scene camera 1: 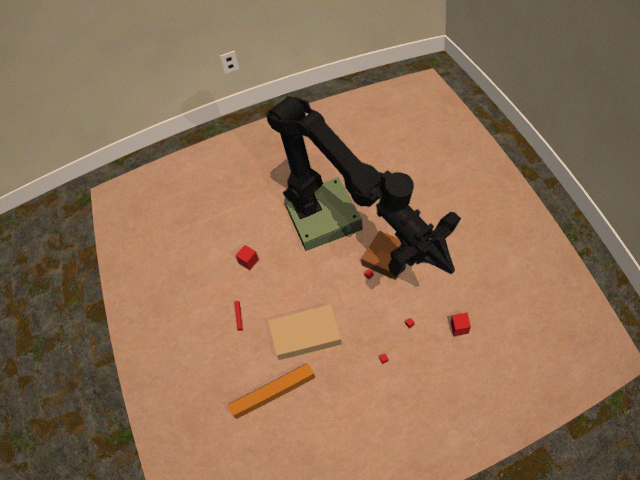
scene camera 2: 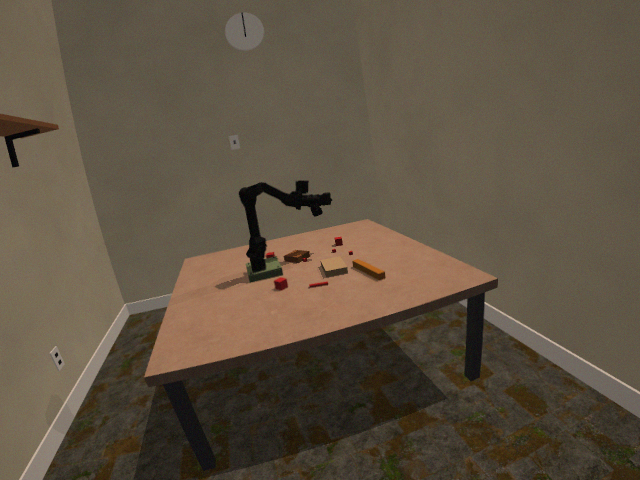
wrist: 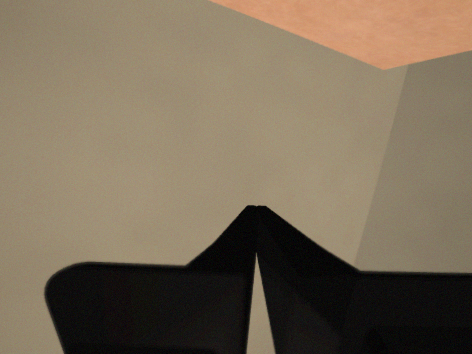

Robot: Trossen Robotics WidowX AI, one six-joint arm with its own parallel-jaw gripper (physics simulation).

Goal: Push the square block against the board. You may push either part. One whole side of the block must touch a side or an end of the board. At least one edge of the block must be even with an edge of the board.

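Frame: origin at the arm's base, x ahead, y left, z up, level; centimetres.
Where they show: gripper, fingertip midpoint: point(scene camera 1: 453, 272) point(scene camera 2: 331, 200) point(wrist: 255, 215); arm's base at its link origin: point(scene camera 1: 307, 206) point(scene camera 2: 258, 268).
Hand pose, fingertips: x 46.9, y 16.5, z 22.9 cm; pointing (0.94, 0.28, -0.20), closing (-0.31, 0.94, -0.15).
Things, the pixels of their top centre, and the offset from my fingertips.
- square block at its top centre: point(scene camera 1: 387, 251) point(scene camera 2: 296, 253) dx -24.8, dy -3.2, dz -23.9 cm
- board at its top centre: point(scene camera 1: 303, 329) point(scene camera 2: 333, 263) dx -13.4, dy -30.6, dz -23.9 cm
- orange bar at its top centre: point(scene camera 1: 269, 390) point(scene camera 2: 367, 265) dx -1.8, dy -43.9, dz -23.9 cm
- red rod at its top centre: point(scene camera 1: 237, 314) point(scene camera 2: 318, 282) dx -25.1, dy -44.3, dz -25.6 cm
The square block point(scene camera 1: 378, 251) point(scene camera 2: 296, 255) is brown and lies flat on the table near the green base, partly hidden behind the arm in scene camera 1. The board point(scene camera 1: 305, 330) point(scene camera 2: 333, 265) is a flat tan rectangle. Block and board are apart, turned at different angles, with bare table between them. My gripper point(scene camera 1: 451, 269) point(scene camera 2: 327, 198) point(wrist: 255, 215) is shut and empty, its fingertips together. It is high above the table, beyond the block on the side away from the base. Neither block nor board shows in the wrist view.
An orange bar point(scene camera 1: 271, 390) point(scene camera 2: 368, 269) lies near the board. Red cubes point(scene camera 1: 247, 257) point(scene camera 1: 460, 323) point(scene camera 2: 338, 241), small red cubes point(scene camera 1: 368, 273) point(scene camera 1: 409, 322) point(scene camera 1: 383, 358) and a red rod point(scene camera 1: 238, 315) point(scene camera 2: 318, 284) are around. The arm stands on a green base point(scene camera 1: 325, 227) point(scene camera 2: 264, 273).
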